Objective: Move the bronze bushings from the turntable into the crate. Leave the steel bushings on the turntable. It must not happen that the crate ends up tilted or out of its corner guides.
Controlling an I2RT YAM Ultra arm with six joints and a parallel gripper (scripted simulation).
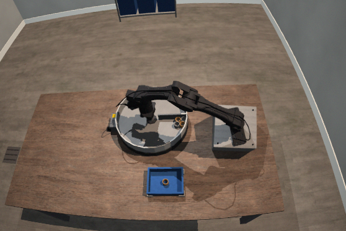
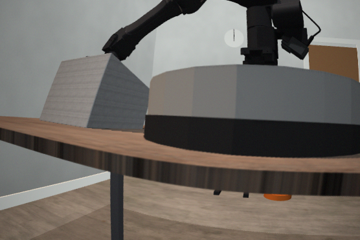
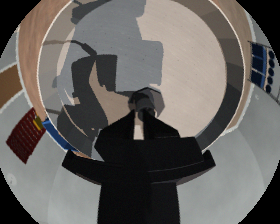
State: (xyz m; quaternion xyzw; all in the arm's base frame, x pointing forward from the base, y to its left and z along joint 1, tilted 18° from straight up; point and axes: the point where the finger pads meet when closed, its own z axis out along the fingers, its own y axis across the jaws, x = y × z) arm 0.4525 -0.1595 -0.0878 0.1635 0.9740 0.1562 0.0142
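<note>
Right now my hand is 1 cm past the grey turntable, 1 cm to the left of it and 4 cm above it. Round my hand: blue crate: 4 cm behind, 37 cm to the left, 6 cm below.
</note>
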